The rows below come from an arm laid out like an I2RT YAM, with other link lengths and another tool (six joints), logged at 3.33 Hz.
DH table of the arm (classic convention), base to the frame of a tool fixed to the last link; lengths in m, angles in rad. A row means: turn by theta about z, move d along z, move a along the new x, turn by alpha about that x. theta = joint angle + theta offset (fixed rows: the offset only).
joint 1: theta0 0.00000; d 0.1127; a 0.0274; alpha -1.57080
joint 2: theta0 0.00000; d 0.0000; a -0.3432; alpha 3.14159
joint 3: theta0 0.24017; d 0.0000; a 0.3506; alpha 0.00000
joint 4: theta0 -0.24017; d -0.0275; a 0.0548; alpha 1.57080
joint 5: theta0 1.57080; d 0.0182; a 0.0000; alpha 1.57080
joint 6: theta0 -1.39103; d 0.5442; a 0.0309; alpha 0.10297
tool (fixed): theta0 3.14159; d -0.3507; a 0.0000; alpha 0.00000
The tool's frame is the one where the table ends.
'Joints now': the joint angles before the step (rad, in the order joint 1, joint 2, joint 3, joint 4, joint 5, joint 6). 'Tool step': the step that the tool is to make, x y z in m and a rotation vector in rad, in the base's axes. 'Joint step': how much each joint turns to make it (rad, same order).
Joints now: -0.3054, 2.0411, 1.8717, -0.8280, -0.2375, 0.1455
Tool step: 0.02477, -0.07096, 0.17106, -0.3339, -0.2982, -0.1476
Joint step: -0.0156, 0.0000, 0.2895, 0.0924, 0.2530, -0.0606
